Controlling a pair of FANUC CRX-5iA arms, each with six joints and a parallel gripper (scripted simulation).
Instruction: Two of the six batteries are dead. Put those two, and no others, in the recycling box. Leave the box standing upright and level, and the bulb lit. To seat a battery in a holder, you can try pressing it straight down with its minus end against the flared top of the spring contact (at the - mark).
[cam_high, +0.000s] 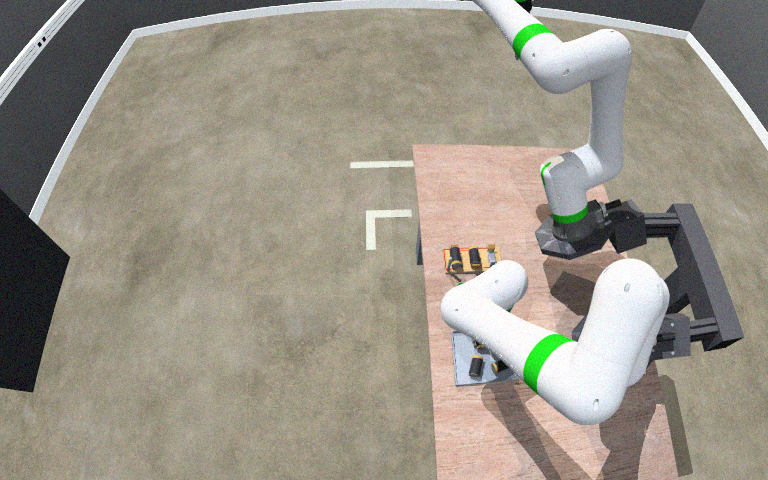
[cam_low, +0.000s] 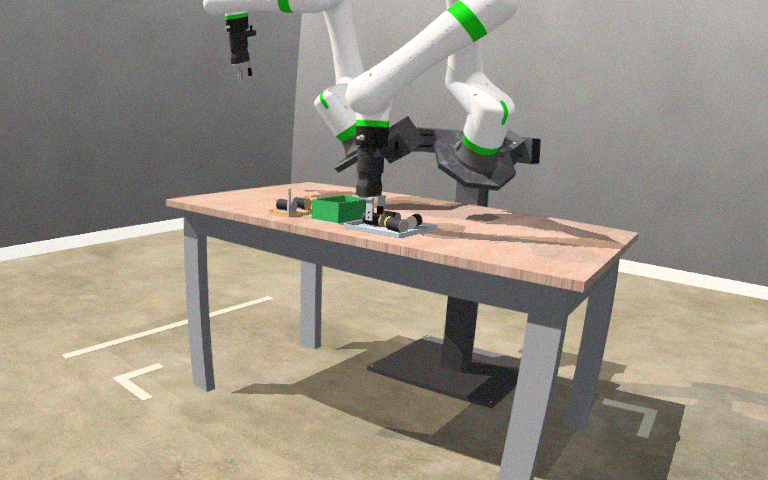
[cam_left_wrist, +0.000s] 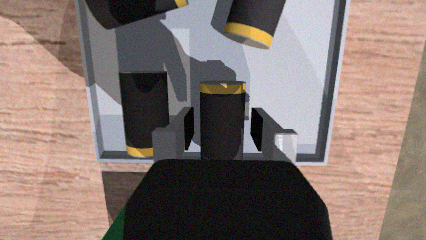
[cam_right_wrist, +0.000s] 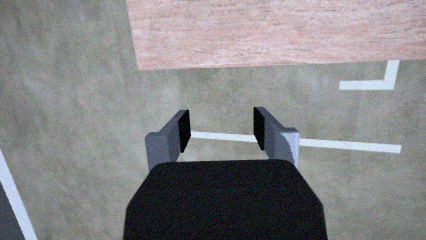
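Observation:
Now: the grey tray 50 mm to the left of my left hand and 30 mm below it. From my left hand the other things lie so: green recycling box 30 mm behind, 130 mm to the right, 20 mm below.

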